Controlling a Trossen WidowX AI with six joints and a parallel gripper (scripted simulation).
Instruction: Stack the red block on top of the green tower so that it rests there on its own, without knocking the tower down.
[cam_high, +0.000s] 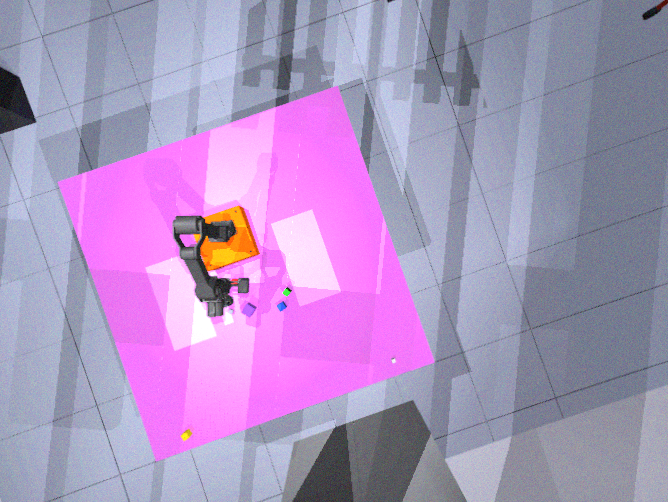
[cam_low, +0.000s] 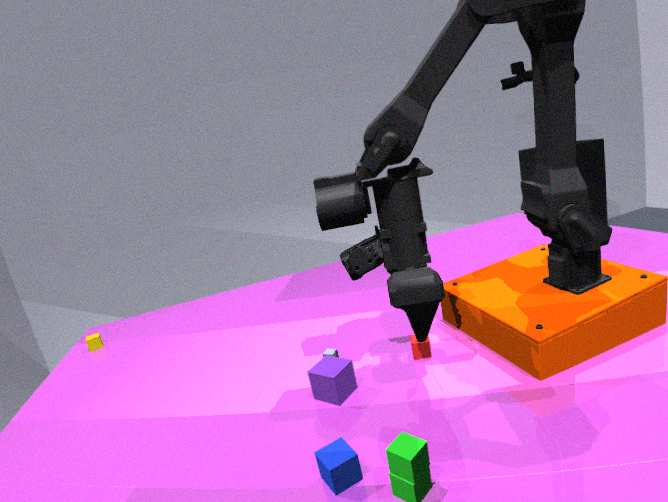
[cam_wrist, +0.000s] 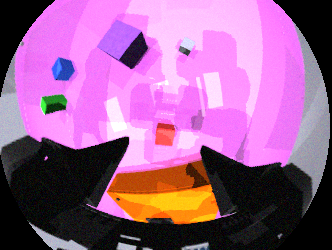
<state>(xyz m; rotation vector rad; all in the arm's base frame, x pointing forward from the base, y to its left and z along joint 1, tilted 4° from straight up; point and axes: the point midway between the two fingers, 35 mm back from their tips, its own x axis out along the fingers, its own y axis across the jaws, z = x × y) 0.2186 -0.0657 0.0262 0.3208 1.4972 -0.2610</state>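
Right now my gripper tip is 3 cm above the red block. The rest, counted from my gripper tip: blue cube: 17 cm ahead, 16 cm to the left, 3 cm below; then grey cube: 12 cm ahead, 6 cm to the right, 4 cm below; then purple cube: 14 cm ahead, 2 cm to the left, 2 cm below.
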